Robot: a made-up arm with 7 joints. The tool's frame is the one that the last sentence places. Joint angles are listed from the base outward.
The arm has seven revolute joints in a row. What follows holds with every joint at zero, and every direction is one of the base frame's.
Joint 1 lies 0.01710 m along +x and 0.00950 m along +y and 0.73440 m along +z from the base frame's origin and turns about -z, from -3.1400 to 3.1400 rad.
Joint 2 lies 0.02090 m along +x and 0.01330 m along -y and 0.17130 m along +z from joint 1 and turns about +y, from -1.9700 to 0.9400 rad.
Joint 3 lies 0.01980 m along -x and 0.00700 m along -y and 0.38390 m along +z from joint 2 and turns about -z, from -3.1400 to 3.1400 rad.
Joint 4 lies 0.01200 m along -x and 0.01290 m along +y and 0.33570 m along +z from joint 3 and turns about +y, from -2.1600 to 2.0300 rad.
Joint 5 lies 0.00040 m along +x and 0.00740 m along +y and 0.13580 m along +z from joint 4 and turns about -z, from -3.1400 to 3.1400 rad.
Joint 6 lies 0.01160 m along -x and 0.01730 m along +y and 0.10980 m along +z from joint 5 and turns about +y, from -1.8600 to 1.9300 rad.
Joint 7 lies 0.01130 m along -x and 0.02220 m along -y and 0.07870 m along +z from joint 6 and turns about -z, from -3.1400 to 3.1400 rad.
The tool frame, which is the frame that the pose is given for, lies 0.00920 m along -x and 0.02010 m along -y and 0.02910 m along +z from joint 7; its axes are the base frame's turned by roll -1.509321, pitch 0.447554 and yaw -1.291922 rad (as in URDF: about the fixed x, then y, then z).
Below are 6 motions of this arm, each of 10 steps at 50 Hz.
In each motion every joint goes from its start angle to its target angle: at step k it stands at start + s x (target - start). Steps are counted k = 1, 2, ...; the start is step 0. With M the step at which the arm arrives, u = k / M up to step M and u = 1 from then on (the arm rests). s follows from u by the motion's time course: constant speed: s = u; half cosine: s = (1 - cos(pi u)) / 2; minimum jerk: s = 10 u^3 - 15 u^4 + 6 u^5.
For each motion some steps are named. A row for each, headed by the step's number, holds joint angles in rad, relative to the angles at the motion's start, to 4 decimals.
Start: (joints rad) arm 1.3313 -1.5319 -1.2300 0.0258 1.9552 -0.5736 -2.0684
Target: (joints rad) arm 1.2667 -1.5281 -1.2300 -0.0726 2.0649 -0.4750 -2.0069
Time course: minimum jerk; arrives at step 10
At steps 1, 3, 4, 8, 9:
1: -0.0006 0.0000 0.0000 -0.0008 0.0009 0.0008 0.0005
3: -0.0105 0.0006 0.0000 -0.0160 0.0179 0.0161 0.0100
4: -0.0205 0.0012 0.0000 -0.0312 0.0348 0.0313 0.0195
8: -0.0609 0.0036 0.0000 -0.0927 0.1033 0.0929 0.0579
9: -0.0640 0.0038 0.0000 -0.0976 0.1088 0.0978 0.0610

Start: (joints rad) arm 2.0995 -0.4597 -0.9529 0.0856 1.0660 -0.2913 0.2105
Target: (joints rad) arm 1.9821 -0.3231 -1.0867 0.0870 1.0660 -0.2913 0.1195
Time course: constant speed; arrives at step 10
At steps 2, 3, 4, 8, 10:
2: -0.0235 0.0273 -0.0268 0.0003 0.0000 0.0000 -0.0182
3: -0.0352 0.0410 -0.0401 0.0004 0.0000 0.0000 -0.0273
4: -0.0470 0.0546 -0.0535 0.0006 0.0000 0.0000 -0.0364
8: -0.0939 0.1093 -0.1070 0.0011 0.0000 0.0000 -0.0728
10: -0.1174 0.1366 -0.1338 0.0014 0.0000 0.0000 -0.0910

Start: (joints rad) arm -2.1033 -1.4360 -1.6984 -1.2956 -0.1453 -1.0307 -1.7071
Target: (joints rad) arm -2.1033 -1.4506 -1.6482 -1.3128 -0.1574 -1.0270 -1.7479
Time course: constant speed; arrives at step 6
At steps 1, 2, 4, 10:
1: 0.0000 -0.0024 0.0084 -0.0029 -0.0020 0.0006 -0.0068
2: 0.0000 -0.0049 0.0167 -0.0057 -0.0040 0.0012 -0.0136
4: 0.0000 -0.0097 0.0335 -0.0115 -0.0081 0.0025 -0.0272
10: 0.0000 -0.0146 0.0502 -0.0172 -0.0121 0.0037 -0.0408

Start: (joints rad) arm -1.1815 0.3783 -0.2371 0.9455 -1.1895 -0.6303 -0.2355
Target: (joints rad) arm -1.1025 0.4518 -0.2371 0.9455 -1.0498 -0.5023 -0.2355
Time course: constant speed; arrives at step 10
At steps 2, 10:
2: 0.0158 0.0147 0.0000 0.0000 0.0279 0.0256 0.0000
10: 0.0790 0.0735 0.0000 0.0000 0.1397 0.1280 0.0000

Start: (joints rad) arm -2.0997 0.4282 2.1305 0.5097 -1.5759 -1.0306 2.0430
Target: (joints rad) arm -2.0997 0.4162 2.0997 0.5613 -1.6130 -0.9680 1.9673
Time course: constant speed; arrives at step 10
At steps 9, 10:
9: 0.0000 -0.0108 -0.0277 0.0464 -0.0334 0.0563 -0.0681
10: 0.0000 -0.0120 -0.0308 0.0516 -0.0371 0.0626 -0.0757

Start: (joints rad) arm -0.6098 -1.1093 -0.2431 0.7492 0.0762 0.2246 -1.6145
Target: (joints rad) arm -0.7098 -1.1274 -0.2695 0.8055 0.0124 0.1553 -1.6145
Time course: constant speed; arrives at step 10
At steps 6, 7, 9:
6: -0.0600 -0.0109 -0.0158 0.0338 -0.0383 -0.0416 0.0000
7: -0.0700 -0.0127 -0.0185 0.0394 -0.0447 -0.0485 0.0000
9: -0.0900 -0.0163 -0.0238 0.0507 -0.0574 -0.0624 0.0000

